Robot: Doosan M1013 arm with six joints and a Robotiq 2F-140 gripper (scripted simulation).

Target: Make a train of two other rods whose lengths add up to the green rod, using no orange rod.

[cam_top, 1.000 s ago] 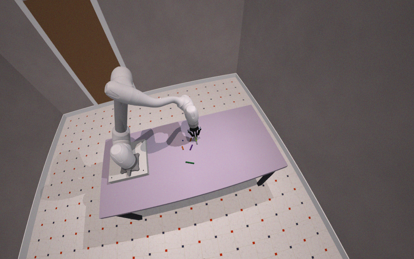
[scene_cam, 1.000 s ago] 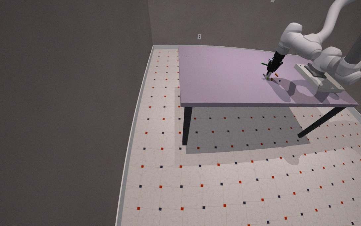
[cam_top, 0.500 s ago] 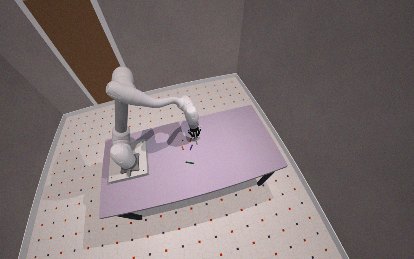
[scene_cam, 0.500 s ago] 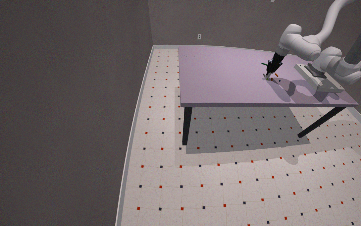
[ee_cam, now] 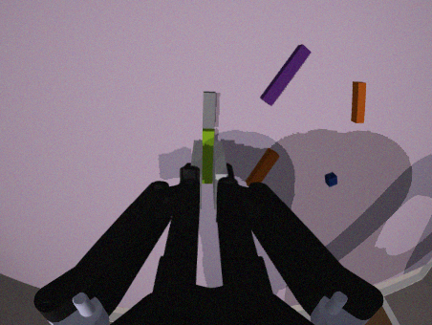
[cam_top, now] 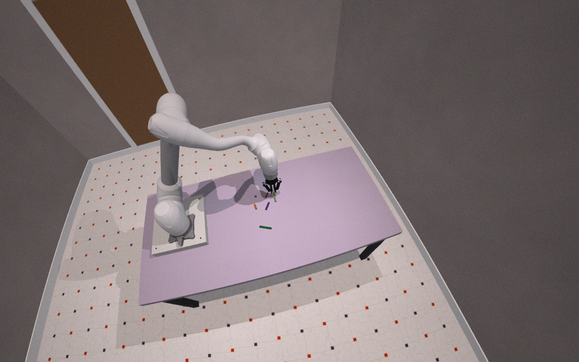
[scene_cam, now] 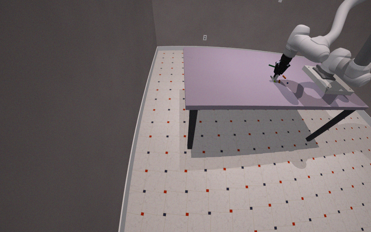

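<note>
Now: hand 30 mm above the lime rod. Also, from my hand: grey rod (40 mm to the right, 30 mm below); then small blue rod (130 mm behind, 30 mm below, 20 mm to the left); then purple rod (80 mm to the right, 60 mm behind, 30 mm below).
</note>
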